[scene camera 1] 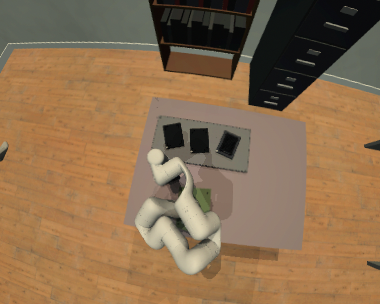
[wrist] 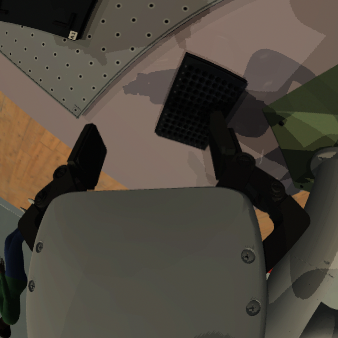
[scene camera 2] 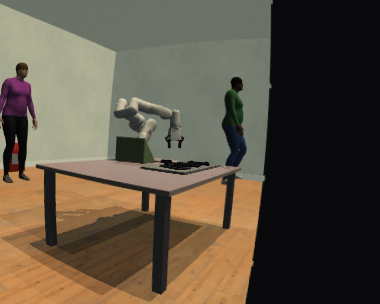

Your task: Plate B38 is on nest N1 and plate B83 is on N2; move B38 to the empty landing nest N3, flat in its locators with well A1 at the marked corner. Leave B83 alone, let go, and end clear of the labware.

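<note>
My gripper (scene camera 2: 174, 145) (wrist: 152, 130) is open and empty, high above the table. In the wrist view a black well plate (wrist: 192, 95) lies on the table off the perforated board, beyond and partly behind the right finger; its name is unreadable. Three black rectangular items stand on the board in scene camera 1: a left one (scene camera 1: 173, 135), a middle one (scene camera 1: 199, 140) and a turned right one (scene camera 1: 229, 144) with a raised rim. I cannot tell which are bare nests or which holds B83. A black item (wrist: 50, 14) with an A1 label (wrist: 73, 35) shows at the wrist view's top left.
The perforated board (scene camera 1: 235, 162) (wrist: 77, 75) lies on the pink table (scene camera 1: 275, 200) (scene camera 2: 100, 172). The green base block (scene camera 1: 204, 198) (scene camera 2: 132, 149) (wrist: 310, 120) stands near the loose plate. A bookcase (scene camera 1: 158, 47) and dark cabinet (scene camera 1: 270, 65) stand beyond the table. Two people stand behind it.
</note>
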